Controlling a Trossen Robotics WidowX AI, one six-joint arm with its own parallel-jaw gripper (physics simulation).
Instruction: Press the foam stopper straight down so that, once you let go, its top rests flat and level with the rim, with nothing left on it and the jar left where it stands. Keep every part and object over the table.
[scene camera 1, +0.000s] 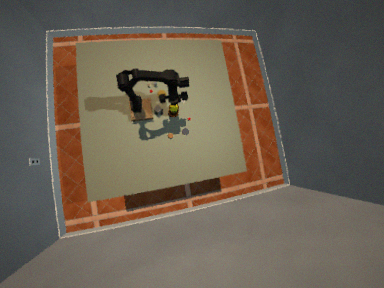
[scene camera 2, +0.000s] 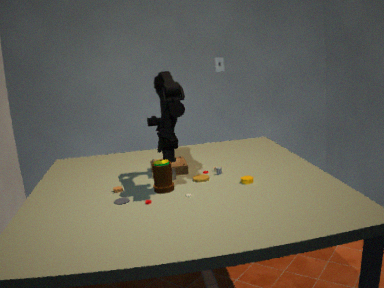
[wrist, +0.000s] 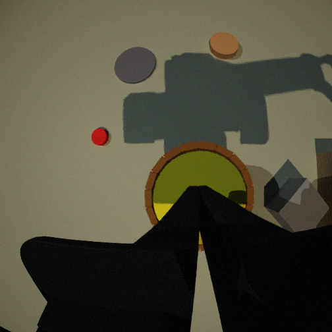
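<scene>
The brown jar (scene camera 1: 173, 115) (scene camera 2: 162, 178) (wrist: 150, 192) stands upright on the table. The yellow-green foam stopper (scene camera 1: 174, 107) (scene camera 2: 161, 162) (wrist: 200, 167) fills its mouth. In scene camera 2 a thin green band of the stopper's side shows at the jar's top, so it seems to stand slightly above the rim; its top looks about flat. My gripper (scene camera 1: 174, 102) (scene camera 2: 169, 158) (wrist: 196, 194) is shut and empty, pointing down above the stopper. In the wrist view the tips cover part of the stopper, and a small dark shadow lies on it to their right.
A grey block (scene camera 1: 158, 108) (wrist: 302, 205) stands between the jar and the wooden base (scene camera 1: 145, 111) (scene camera 2: 180, 166). A grey disc (scene camera 2: 121, 201) (wrist: 135, 65), an orange disc (scene camera 2: 118, 189) (wrist: 224, 44) and a red disc (scene camera 2: 148, 202) (wrist: 99, 136) lie around it. Yellow discs (scene camera 2: 201, 178) (scene camera 2: 247, 180) lie farther off.
</scene>
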